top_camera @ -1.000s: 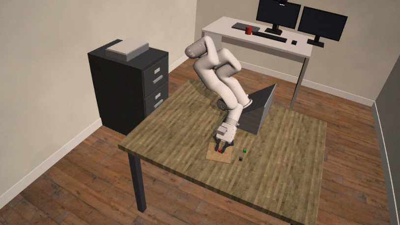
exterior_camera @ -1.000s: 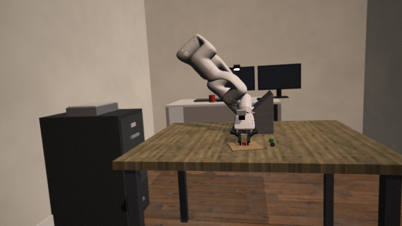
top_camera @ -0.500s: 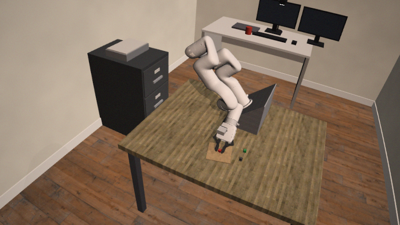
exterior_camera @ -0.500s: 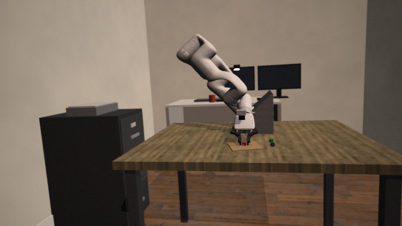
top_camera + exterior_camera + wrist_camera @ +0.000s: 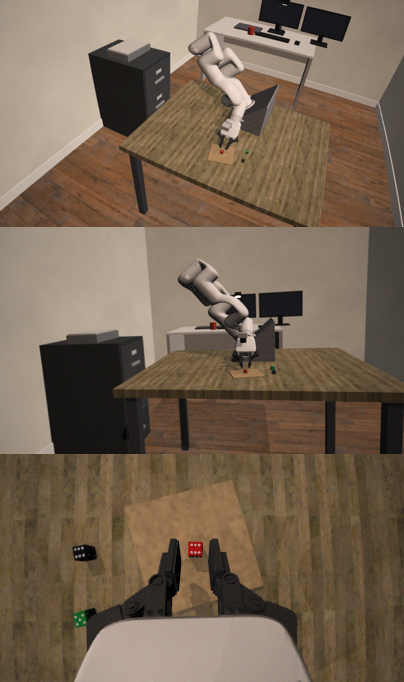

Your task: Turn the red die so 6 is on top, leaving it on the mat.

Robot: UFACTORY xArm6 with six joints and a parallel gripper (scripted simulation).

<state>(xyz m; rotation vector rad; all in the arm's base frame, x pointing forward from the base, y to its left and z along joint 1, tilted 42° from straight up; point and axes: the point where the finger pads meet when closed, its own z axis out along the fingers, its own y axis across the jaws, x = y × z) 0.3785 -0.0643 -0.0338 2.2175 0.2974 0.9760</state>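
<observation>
The red die lies 4 cm below my hand and 2 cm ahead of it. Also, from my hand: tan mat: 5 cm below, 3 cm ahead; then black die: 13 cm to the left, 4 cm below, 3 cm ahead; then green die: 13 cm to the left, 5 cm behind, 4 cm below.
</observation>
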